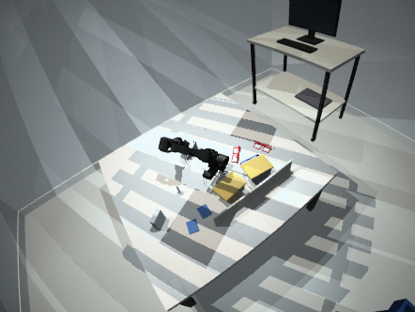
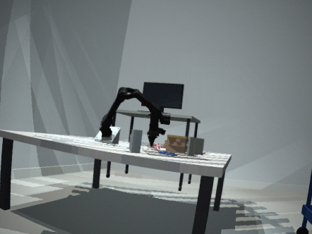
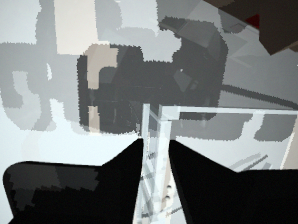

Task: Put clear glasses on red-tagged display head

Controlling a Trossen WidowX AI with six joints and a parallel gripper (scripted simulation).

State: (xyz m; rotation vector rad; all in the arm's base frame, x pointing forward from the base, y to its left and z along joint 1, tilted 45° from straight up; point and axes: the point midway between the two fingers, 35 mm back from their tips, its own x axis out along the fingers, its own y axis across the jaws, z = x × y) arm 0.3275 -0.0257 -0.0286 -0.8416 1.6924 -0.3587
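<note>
My gripper tip is now 15 cm short of the brown display head, 3 cm to the left of it and 4 cm below it. Also, from my gripper tip: grey block: 4 cm ahead, 47 cm to the right, 4 cm above; long grey wall: 29 cm ahead, 7 cm to the left, 4 cm above.
</note>
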